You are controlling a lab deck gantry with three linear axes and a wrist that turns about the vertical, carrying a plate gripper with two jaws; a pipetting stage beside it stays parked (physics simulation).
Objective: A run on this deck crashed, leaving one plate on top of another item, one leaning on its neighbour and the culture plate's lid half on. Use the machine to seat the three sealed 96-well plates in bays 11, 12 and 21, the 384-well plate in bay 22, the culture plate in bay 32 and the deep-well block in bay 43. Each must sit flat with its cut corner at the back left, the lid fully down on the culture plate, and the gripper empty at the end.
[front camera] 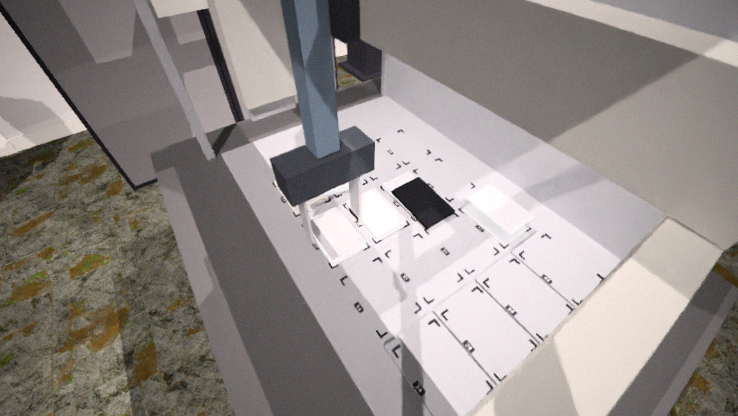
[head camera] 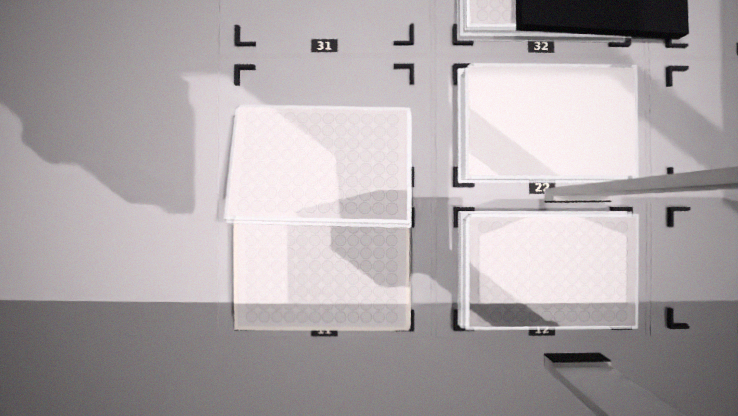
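Where they show: gripper, fingertip midpoint: [front camera: 333, 226] [head camera: 572, 278]; robot's base, origin of the base link: [front camera: 274, 184] [head camera: 239, 325].
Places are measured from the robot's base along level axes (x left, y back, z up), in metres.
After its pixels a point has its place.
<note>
My gripper [front camera: 334, 233] @[x 0.043, y -0.228, z 0.035 m] [head camera: 577, 279] @[x 0.043, y -0.228, z 0.035 m] is open, its jaws apart in front of and behind a sealed 96-well plate [front camera: 343, 232] @[x 0.058, y -0.240, z 0.014 m] [head camera: 552, 253] @[x 0.056, y -0.227, z 0.014 m] lying in bay 12. A second sealed plate [head camera: 320, 279] @[x 0.038, y -0.063, z 0.014 m], with a yellowish rim, is in bay 11. A third [head camera: 289, 160] @[x 0.121, y -0.043, z 0.021 m] is tilted in bay 21, its front edge over the bay 11 plate; the gripper head largely hides both in the front view. The plain white 384-well plate [front camera: 379, 214] @[x 0.151, y -0.242, z 0.014 m] [head camera: 558, 118] @[x 0.152, y -0.232, z 0.014 m] lies in bay 22. The black lid [front camera: 423, 201] @[x 0.256, y -0.270, z 0.018 m] [head camera: 602, 18] @[x 0.222, y -0.262, z 0.018 m] sits shifted right and askew on the culture plate [front camera: 397, 180] @[x 0.252, y -0.178, z 0.014 m] [head camera: 490, 12] @[x 0.227, y -0.184, z 0.014 m] in bay 32.
The tall white deep-well block [front camera: 498, 211] @[x 0.352, y -0.399, z 0.042 m] stands at the back right, near the rear wall [front camera: 465, 118] @[x 0.500, y -0.149, z 0.088 m]; its bay label is unreadable. The gripper's blue column [front camera: 316, 82] @[x 0.037, y -0.248, z 0.352 m] rises above the front-left bays. A large beige housing [front camera: 516, 67] @[x 0.087, y -0.478, z 0.442 m] spans the upper right.
</note>
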